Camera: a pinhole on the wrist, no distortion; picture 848 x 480 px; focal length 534.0 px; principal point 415.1 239.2 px. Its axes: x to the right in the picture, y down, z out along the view. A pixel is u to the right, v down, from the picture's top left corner.
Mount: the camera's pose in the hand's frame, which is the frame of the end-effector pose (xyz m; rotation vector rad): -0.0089 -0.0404 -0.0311 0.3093 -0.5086 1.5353
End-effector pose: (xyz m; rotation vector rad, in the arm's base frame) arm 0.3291 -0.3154 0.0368 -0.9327 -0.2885 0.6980
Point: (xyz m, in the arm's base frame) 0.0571 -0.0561 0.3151
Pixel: 770.2 214.2
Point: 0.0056 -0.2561 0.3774
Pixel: 607.1 434.6
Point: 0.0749 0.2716 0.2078
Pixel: outside the picture
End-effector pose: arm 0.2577 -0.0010 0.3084 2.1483 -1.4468 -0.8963
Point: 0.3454 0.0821 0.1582
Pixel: 85.6 195.0
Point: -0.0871 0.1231 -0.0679
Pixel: 698.7 260.5
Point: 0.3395 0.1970 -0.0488
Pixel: 185.0 257.5
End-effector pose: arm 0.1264 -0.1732 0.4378 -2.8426 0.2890 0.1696
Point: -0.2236 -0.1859 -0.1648
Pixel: outside the picture
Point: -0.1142 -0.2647 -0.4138
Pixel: outside the picture
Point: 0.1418 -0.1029 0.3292
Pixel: 724.2 51.4
